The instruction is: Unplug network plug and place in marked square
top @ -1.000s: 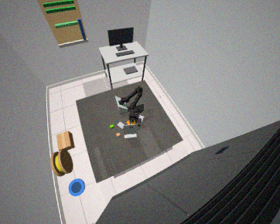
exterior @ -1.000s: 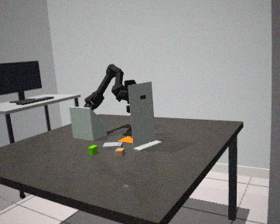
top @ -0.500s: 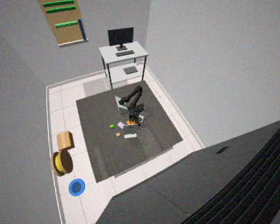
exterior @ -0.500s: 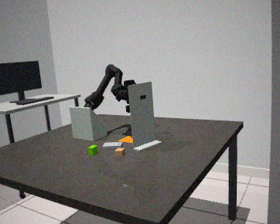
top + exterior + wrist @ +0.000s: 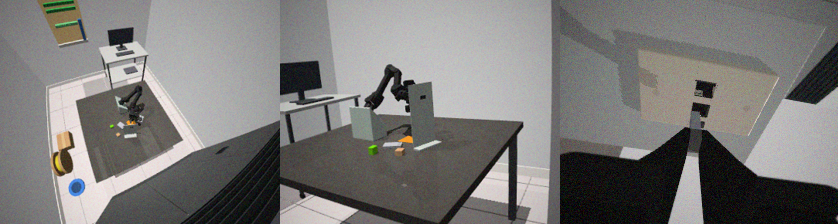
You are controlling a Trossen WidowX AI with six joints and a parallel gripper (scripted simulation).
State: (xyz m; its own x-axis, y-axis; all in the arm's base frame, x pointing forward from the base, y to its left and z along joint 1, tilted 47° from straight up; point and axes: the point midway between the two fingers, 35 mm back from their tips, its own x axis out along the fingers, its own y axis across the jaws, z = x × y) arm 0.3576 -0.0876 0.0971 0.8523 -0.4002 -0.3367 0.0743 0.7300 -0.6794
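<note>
The orange marked square is 27 cm below my gripper tip, 10 cm behind it and 6 cm to the left of it. The rest, counted from my gripper tip: upright panel 11 cm below, 5 cm ahead, 2 cm to the right; grey network plug 1 cm ahead.
</note>
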